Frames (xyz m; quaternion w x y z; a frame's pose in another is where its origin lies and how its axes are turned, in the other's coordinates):
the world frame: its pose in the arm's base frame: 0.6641 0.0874 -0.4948 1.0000 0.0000 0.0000 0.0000
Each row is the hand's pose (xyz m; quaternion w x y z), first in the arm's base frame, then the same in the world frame.
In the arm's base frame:
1: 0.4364 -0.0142 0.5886 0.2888 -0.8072 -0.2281 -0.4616
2: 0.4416 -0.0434 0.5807 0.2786 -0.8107 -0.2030 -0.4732
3: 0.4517 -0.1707 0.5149 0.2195 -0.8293 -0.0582 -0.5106
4: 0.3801 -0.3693 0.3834 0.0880 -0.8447 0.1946 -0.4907
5: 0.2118 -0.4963 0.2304 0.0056 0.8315 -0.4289 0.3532
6: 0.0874 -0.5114 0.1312 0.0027 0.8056 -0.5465 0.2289
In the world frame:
1: -0.2277 -0.1016 1.0834 0.2888 -0.8072 -0.2281 -0.4616
2: -0.2225 -0.1308 1.0755 0.2786 -0.8107 -0.2030 -0.4732
3: -0.2124 -0.2581 1.0097 0.2195 -0.8293 -0.0582 -0.5106
4: -0.2840 -0.4567 0.8782 0.0880 -0.8447 0.1946 -0.4907
5: -0.4523 -0.5837 0.7252 0.0056 0.8314 -0.4289 0.3532
6: -0.5767 -0.5988 0.6260 0.0027 0.8056 -0.5465 0.2289

